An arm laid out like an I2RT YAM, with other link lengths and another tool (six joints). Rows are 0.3 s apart.
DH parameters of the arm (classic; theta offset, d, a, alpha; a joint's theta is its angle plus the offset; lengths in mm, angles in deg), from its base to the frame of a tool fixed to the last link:
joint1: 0 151.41 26.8 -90
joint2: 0 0 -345.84 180
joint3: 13.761 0 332.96 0
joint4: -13.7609 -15.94 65.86 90
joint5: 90 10.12 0 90
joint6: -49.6 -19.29 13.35 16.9
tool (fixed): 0 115.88 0 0
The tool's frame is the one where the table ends.
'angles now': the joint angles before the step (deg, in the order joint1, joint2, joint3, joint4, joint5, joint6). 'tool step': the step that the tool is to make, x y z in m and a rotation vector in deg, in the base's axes. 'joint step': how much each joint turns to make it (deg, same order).
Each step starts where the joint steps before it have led.
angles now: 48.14 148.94 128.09 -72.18 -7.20 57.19
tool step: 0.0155 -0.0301 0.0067 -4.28 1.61 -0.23
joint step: -2.60 -0.21 0.80 -5.48 1.96 -2.21
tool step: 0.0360 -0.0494 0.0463 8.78 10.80 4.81
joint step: -7.74 0.00 7.54 -12.67 -11.43 -14.98
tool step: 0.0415 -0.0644 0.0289 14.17 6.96 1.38
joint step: -9.31 0.00 3.01 -7.16 -12.56 -15.46
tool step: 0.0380 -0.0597 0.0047 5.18 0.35 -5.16
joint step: -6.97 0.01 0.03 -0.05 -4.11 -3.66
